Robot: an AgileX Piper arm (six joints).
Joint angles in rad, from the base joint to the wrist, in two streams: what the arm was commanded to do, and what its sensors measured. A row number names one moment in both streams.
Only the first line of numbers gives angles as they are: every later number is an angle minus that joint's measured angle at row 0.
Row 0, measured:
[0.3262, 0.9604, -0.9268, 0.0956, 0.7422, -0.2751]
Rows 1 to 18, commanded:
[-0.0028, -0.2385, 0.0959, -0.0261, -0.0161, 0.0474]
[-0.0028, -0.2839, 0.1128, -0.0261, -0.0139, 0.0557]
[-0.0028, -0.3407, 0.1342, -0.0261, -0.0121, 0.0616]
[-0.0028, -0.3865, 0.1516, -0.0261, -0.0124, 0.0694]
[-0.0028, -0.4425, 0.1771, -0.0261, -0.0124, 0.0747]
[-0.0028, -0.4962, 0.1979, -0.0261, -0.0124, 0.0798]
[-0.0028, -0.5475, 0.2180, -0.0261, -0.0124, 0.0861]
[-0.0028, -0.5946, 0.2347, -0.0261, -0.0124, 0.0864]
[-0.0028, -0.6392, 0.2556, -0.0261, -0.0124, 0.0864]
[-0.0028, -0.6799, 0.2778, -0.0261, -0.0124, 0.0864]
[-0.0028, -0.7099, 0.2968, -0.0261, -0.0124, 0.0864]
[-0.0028, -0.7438, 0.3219, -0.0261, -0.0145, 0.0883]
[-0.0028, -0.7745, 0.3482, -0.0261, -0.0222, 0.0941]
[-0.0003, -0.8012, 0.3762, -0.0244, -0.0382, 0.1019]
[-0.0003, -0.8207, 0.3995, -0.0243, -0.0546, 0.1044]
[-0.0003, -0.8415, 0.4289, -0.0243, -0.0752, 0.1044]
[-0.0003, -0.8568, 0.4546, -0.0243, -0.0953, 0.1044]
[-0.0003, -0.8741, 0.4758, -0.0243, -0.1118, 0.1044]
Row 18, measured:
[0.0000, -0.8124, 0.3961, -0.0162, -0.0361, 0.0935]
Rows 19 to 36, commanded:
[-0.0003, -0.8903, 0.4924, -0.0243, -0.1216, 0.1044]
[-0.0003, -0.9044, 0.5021, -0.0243, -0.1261, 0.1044]
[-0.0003, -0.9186, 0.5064, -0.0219, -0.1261, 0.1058]
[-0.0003, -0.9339, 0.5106, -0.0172, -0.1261, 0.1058]
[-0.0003, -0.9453, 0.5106, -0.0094, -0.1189, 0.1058]
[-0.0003, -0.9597, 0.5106, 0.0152, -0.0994, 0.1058]
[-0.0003, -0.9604, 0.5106, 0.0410, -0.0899, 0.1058]
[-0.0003, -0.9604, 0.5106, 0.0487, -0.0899, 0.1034]
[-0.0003, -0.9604, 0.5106, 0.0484, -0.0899, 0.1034]
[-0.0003, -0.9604, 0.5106, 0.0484, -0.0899, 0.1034]
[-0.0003, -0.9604, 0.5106, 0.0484, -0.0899, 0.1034]
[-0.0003, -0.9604, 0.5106, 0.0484, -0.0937, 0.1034]
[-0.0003, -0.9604, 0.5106, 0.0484, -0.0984, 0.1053]
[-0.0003, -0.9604, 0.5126, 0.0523, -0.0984, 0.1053]
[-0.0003, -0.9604, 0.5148, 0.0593, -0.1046, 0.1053]
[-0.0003, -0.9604, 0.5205, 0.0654, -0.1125, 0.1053]
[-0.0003, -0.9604, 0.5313, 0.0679, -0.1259, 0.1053]
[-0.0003, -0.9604, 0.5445, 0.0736, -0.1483, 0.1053]
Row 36, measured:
[0.0000, -0.9568, 0.5080, 0.0547, -0.1003, 0.1045]
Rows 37 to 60, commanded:
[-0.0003, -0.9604, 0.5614, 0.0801, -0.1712, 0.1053]
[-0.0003, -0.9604, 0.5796, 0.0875, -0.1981, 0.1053]
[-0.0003, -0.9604, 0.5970, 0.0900, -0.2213, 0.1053]
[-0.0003, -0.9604, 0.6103, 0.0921, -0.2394, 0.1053]
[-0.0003, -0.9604, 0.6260, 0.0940, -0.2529, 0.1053]
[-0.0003, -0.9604, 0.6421, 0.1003, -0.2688, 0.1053]
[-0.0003, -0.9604, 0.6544, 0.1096, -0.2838, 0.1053]
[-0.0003, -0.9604, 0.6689, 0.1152, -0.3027, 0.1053]
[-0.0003, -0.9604, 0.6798, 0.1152, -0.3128, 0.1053]
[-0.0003, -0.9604, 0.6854, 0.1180, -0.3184, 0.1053]
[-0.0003, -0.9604, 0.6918, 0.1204, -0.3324, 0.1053]
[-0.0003, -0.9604, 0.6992, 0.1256, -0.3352, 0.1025]
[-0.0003, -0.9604, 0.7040, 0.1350, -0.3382, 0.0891]
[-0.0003, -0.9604, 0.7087, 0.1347, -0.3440, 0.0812]
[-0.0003, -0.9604, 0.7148, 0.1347, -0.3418, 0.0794]
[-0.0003, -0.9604, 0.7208, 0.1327, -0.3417, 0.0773]
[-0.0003, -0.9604, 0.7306, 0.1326, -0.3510, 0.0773]
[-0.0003, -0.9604, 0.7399, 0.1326, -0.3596, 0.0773]
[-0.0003, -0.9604, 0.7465, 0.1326, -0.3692, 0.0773]
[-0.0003, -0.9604, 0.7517, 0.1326, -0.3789, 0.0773]
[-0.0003, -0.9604, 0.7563, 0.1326, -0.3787, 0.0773]
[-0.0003, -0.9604, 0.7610, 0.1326, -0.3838, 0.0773]
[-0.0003, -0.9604, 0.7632, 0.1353, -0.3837, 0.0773]
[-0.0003, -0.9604, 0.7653, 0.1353, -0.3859, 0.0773]
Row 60, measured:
[0.0000, -0.9568, 0.7508, 0.1301, -0.3545, 0.0839]
